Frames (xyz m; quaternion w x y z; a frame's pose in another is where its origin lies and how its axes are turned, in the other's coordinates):
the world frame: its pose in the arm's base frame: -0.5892 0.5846 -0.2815 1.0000 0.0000 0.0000 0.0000
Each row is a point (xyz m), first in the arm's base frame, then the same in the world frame.
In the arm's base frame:
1: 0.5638 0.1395 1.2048
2: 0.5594 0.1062 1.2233
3: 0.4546 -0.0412 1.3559
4: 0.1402 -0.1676 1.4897
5: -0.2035 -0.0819 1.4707
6: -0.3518 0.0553 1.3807
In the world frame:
1: 1.1530 -0.4451 1.4863
2: 1.1486 -0.4784 1.5048
3: 1.0438 -0.6258 1.6374
4: 0.7294 -0.7522 1.7712
5: 0.3857 -0.6665 1.7522
6: 0.2374 -0.5293 1.6622

